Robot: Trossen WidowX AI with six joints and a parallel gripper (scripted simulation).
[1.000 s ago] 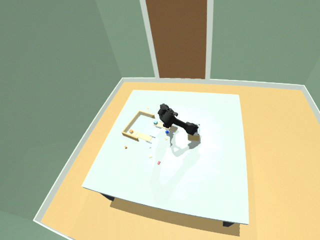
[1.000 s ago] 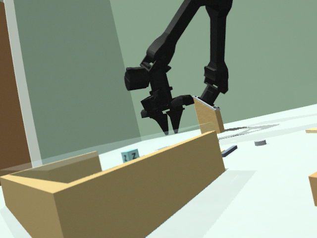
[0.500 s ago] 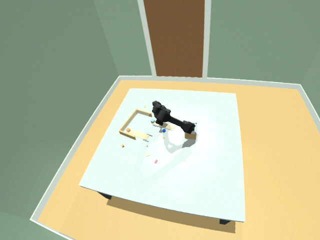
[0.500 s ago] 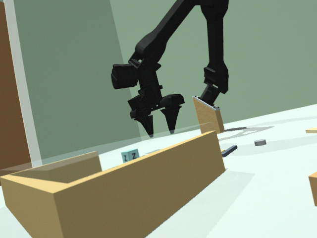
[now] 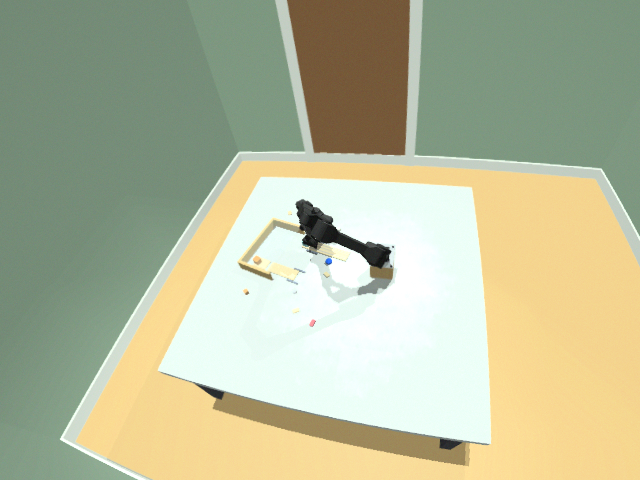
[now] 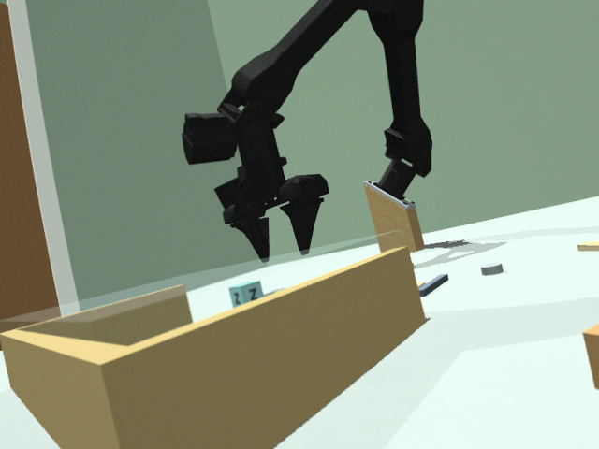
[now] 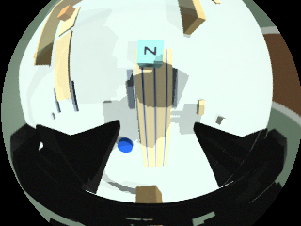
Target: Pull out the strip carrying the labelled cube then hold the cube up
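My gripper tip is now 50 mm above the tan strip, 20 mm past it and 10 mm to the right of it. Also, from my gripper tip: labelled cube 80 mm ahead, 30 mm below, 20 mm to the right; grey puck 260 mm to the left, 70 mm ahead, 50 mm below; blue disc 80 mm to the left, 50 mm below, 50 mm behind.
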